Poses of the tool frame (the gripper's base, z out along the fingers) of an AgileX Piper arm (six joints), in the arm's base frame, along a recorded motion.
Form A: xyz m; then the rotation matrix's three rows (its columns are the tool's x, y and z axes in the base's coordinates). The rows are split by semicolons.
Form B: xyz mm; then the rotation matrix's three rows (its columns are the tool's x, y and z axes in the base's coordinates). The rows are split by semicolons. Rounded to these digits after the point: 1 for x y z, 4 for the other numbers.
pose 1, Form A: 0.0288 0.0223 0.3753; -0.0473 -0.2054 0.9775; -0.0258 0.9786 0.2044; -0.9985 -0.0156 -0.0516
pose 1, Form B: 28.8 22.3 375.3; -0.0473 -0.2054 0.9775; -0.0258 0.9786 0.2044; -0.9985 -0.0156 -0.0516
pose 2, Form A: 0.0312 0.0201 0.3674; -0.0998 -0.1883 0.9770; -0.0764 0.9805 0.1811; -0.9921 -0.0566 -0.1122
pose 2, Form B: 31.2 20.1 367.4; -0.0998 -0.1883 0.9770; -0.0764 0.9805 0.1811; -0.9921 -0.0566 -0.1122
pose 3, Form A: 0.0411 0.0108 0.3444; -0.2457 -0.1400 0.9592; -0.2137 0.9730 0.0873; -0.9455 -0.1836 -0.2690
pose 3, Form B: 41.1 10.8 344.4; -0.2457 -0.1400 0.9592; -0.2137 0.9730 0.0873; -0.9455 -0.1836 -0.2690
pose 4, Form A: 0.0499 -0.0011 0.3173; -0.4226 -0.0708 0.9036; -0.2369 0.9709 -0.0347; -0.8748 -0.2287 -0.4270
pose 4, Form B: 49.9 -1.1 317.3; -0.4226 -0.0708 0.9036; -0.2369 0.9709 -0.0347; -0.8748 -0.2287 -0.4270
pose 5, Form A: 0.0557 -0.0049 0.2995; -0.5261 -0.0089 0.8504; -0.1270 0.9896 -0.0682; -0.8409 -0.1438 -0.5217
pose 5, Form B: 55.7 -4.9 299.5; -0.5261 -0.0089 0.8504; -0.1270 0.9896 -0.0682; -0.8409 -0.1438 -0.5217
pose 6, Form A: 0.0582 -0.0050 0.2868; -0.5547 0.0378 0.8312; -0.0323 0.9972 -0.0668; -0.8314 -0.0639 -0.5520
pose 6, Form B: 58.2 -5.0 286.8; -0.5547 0.0378 0.8312; -0.0323 0.9972 -0.0668; -0.8314 -0.0639 -0.5520
